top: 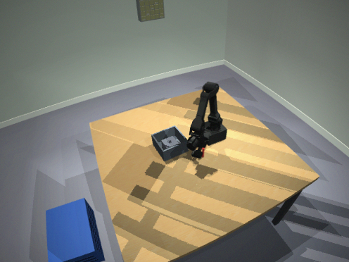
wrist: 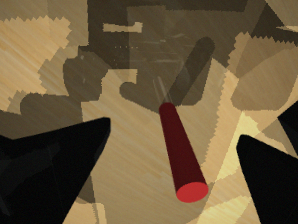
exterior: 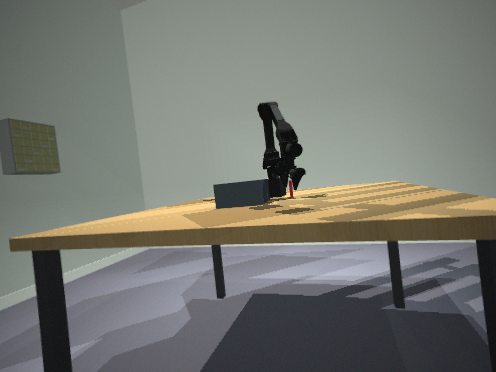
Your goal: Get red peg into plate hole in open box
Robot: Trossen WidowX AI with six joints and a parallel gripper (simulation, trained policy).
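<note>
Now: the red peg right at my gripper tip. From my gripper tip the other things lie so: grey box 19 cm ahead, 14 cm to the right, 1 cm below; plate 19 cm ahead, 14 cm to the right.
</note>
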